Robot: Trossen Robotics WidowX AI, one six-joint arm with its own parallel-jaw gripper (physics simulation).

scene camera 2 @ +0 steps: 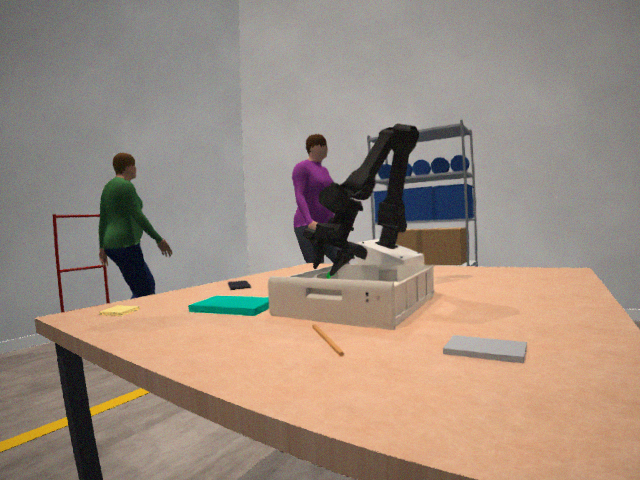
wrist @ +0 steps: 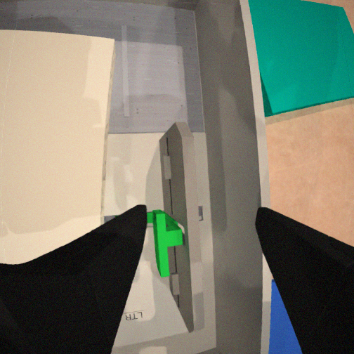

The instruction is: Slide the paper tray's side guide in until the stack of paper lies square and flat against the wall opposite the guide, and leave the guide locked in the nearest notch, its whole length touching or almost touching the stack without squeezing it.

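Where they show: gripper, fingertip midpoint: (scene camera 2: 322, 272); arm's base, link origin: (scene camera 2: 386, 245).
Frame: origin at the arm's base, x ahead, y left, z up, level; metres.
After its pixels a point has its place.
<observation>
The beige-grey paper tray (scene camera 2: 342, 308) {x 0.506, y 0.070, z -0.092 m} (wrist: 227, 120) stands on the table. In the wrist view the cream paper stack (wrist: 50, 125) lies in the tray's left part, with a strip of tray floor between it and the grey side guide (wrist: 186, 200). The guide stands upright near the right wall, and a green lever (wrist: 161, 245) (scene camera 2: 328, 275) {x 0.315, y -0.060, z -0.056 m} is on its stack side. My gripper (scene camera 2: 324, 269) {x 0.312, y -0.080, z -0.048 m} (wrist: 201, 214) is partly open and empty, low at the tray. In the wrist view its left fingertip overlaps the lever's end, and its right one the right wall's rim. The wall opposite the guide is hidden there.
A teal block (scene camera 2: 230, 304) {x 0.492, y -0.254, z -0.110 m} (wrist: 305, 55) and a blue block (wrist: 282, 320) lie outside the right wall in the wrist view. A pencil (scene camera 2: 327, 339) {x 0.613, y 0.090, z -0.122 m}, a grey slab (scene camera 2: 484, 348) {x 0.592, y 0.354, z -0.118 m}, a yellow pad (scene camera 2: 119, 310) {x 0.644, y -0.523, z -0.118 m} and a black item (scene camera 2: 239, 284) {x 0.191, y -0.491, z -0.120 m} lie around the tray.
</observation>
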